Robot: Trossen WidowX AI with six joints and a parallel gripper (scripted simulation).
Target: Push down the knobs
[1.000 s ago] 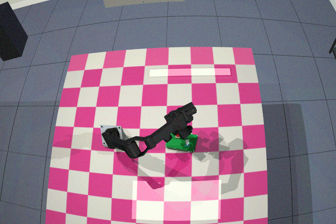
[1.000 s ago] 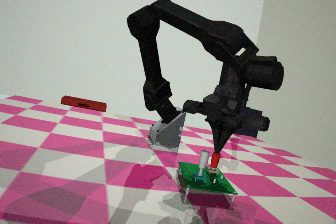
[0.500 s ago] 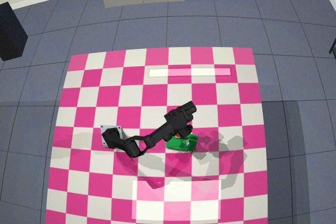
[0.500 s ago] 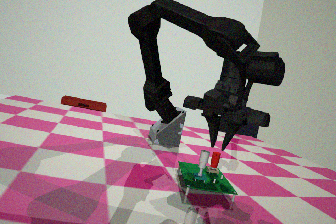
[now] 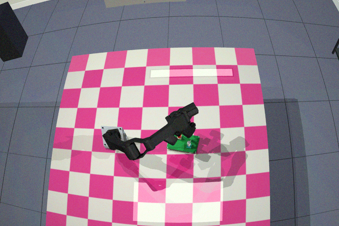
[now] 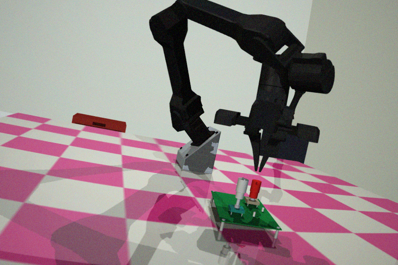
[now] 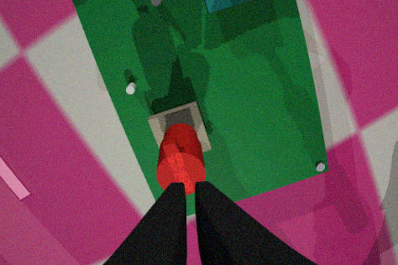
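The red knob is 30 mm below my gripper tip. Round my gripper tip: white knob (40 mm ahead, 50 mm to the right, 20 mm below).
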